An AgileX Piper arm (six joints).
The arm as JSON. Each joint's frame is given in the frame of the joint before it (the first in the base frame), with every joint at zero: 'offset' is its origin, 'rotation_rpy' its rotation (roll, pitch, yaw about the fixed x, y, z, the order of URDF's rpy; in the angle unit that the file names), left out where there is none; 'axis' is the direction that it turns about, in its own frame. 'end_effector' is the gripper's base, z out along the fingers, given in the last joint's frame.
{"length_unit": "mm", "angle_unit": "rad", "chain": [
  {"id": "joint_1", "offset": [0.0, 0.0, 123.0], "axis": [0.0, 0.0, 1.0]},
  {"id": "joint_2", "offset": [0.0, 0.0, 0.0], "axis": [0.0, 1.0, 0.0]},
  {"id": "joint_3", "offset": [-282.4, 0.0, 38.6], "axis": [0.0, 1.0, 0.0]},
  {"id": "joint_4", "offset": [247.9, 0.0, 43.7], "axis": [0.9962, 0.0, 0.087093]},
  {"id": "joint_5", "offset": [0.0, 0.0, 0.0], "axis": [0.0, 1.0, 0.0]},
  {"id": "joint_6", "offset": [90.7, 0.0, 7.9], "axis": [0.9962, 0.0, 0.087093]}
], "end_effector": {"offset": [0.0, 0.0, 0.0], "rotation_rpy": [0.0, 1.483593, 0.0]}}
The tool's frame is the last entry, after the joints.
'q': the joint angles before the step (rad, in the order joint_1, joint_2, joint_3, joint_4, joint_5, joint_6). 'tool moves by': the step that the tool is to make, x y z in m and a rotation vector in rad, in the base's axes. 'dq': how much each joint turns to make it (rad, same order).
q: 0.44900 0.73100 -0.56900 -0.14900 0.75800 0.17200
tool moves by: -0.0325 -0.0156 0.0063 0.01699 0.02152 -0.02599
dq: -0.00071 -0.15612 0.00207 0.02258 0.16796 0.00312
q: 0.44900 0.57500 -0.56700 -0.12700 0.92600 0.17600
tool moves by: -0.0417 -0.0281 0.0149 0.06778 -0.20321 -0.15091
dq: -0.15451 -0.26495 0.00008 -0.00146 0.05004 -0.01430
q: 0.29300 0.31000 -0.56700 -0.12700 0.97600 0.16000
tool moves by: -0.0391 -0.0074 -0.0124 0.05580 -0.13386 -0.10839
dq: -0.15851 -0.24005 0.04916 0.06949 0.04491 -0.04550
